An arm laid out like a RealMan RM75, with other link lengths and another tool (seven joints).
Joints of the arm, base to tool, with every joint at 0 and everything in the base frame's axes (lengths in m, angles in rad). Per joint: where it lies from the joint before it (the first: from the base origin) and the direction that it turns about. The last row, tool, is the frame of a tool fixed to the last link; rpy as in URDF.
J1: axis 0 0 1 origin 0 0 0.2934
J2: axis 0 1 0 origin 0 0 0
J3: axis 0 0 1 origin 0 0 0.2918
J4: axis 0 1 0 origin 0 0 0
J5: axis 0 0 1 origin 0 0 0.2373
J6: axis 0 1 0 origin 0 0 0
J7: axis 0 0 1 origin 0 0 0.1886
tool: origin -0.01 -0.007 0.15 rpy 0 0.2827 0.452
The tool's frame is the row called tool.
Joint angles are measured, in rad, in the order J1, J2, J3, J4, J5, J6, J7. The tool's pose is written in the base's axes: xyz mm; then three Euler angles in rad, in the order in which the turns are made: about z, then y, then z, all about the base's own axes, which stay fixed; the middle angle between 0 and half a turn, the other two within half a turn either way. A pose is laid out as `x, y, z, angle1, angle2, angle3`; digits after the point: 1 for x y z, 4 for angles.
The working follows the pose.
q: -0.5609, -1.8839, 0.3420, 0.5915, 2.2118, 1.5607, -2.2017
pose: -333.0, 486.3, -16.4, -2.9497, 2.2236, 1.0887
Where each joint sits with the arm in this pose, in the base's axes (m; each line is computed from the numbers above, not from the rounded line before):
J1: 0.0000 0.0000 0.2934
J2: 0.0000 0.0000 0.2934
J3: -0.2351 0.1477 0.2035
J4: -0.2351 0.1477 0.2035
J5: -0.4027 0.3054 0.2614
J6: -0.4027 0.3054 0.2614
J7: -0.3594 0.4097 0.1104
the tool: -0.3330 0.4863 -0.0164

